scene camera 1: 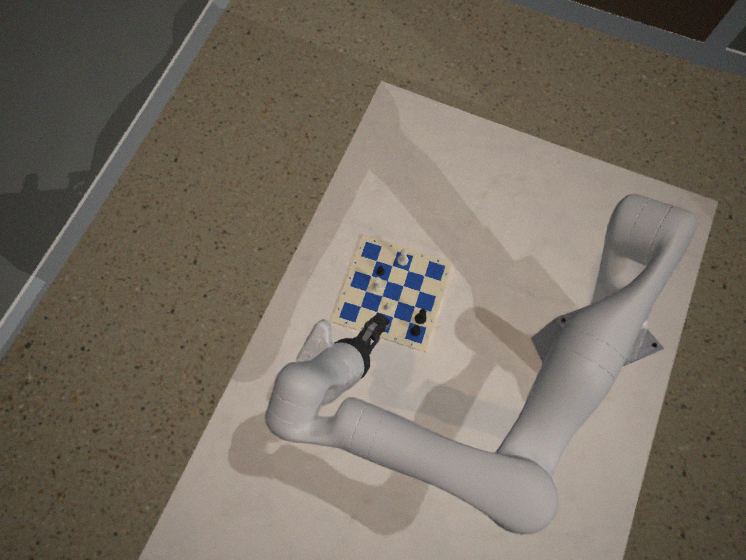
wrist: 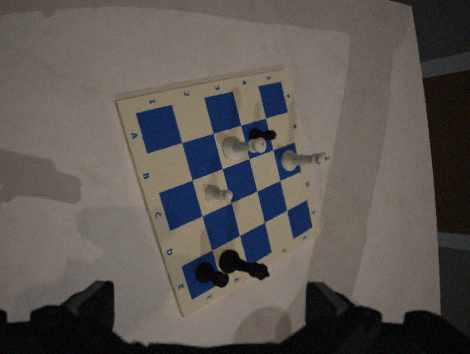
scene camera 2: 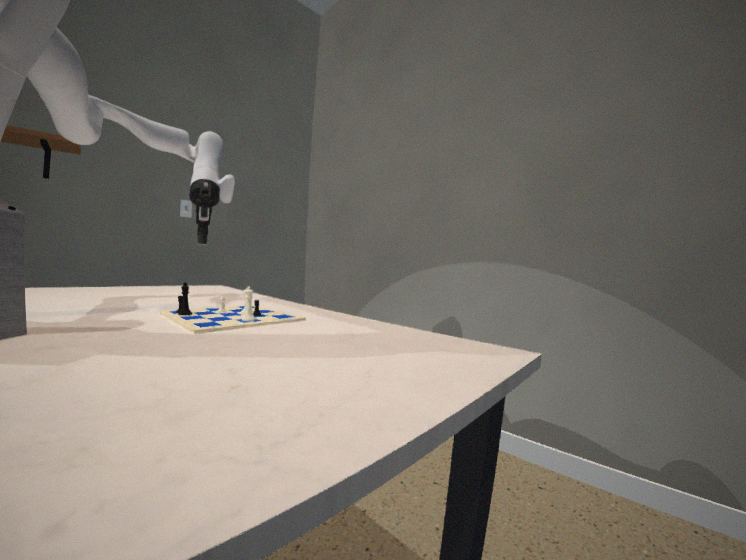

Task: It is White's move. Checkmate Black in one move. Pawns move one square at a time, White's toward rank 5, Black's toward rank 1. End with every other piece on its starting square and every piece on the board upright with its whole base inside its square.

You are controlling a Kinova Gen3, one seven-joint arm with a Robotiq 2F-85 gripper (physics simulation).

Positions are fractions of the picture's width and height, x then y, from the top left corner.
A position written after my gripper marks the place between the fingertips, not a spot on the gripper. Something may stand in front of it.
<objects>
my gripper: scene camera 1 0.50, 0.61; wrist 0.45, 0.86; scene camera 2 0.27, 0.42
chessboard: scene camera 1 0.56, 0.51; wrist 0.37, 0.39; scene camera 2 0.27, 0.57
</objects>
